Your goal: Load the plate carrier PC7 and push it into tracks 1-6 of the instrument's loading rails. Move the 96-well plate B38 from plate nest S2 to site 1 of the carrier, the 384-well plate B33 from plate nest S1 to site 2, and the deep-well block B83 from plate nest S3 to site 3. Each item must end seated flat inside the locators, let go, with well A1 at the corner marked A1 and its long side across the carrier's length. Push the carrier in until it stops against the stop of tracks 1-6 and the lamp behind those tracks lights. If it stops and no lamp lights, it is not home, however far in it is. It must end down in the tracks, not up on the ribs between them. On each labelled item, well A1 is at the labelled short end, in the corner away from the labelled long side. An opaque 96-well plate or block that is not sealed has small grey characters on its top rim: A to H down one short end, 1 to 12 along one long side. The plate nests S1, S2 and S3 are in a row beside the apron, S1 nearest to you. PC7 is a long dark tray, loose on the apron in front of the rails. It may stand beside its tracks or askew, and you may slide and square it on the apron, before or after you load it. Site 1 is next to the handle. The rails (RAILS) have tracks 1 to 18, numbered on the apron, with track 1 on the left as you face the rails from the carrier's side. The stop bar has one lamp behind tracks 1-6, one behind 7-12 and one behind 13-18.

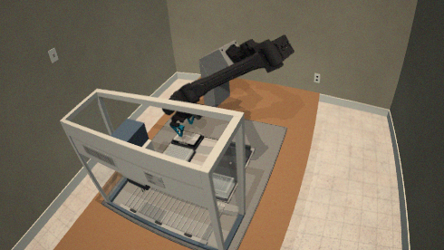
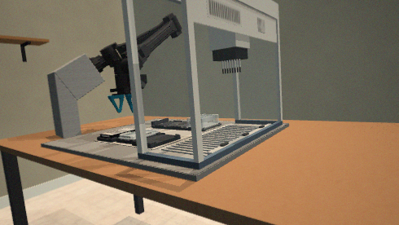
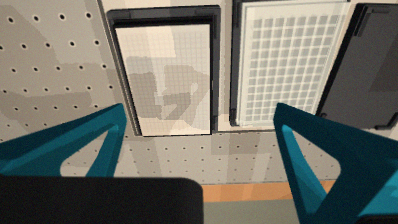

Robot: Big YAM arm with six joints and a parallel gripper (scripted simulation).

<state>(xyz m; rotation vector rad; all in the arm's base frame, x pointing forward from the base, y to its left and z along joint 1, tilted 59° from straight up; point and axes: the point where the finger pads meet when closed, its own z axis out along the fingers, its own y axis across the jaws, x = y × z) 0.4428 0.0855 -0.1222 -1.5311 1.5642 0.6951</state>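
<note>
My gripper is now 70 mm short of the carrier PC7, 250 mm to the right of it and 90 mm above it. Round my hand: plate nest S3: 190 mm ahead, 10 mm to the right, 100 mm below; then deep-well block B83: 180 mm ahead, 260 mm to the left, 90 mm below; then white 96-well plate: 80 mm ahead, 10 mm to the right, 90 mm below.
</note>
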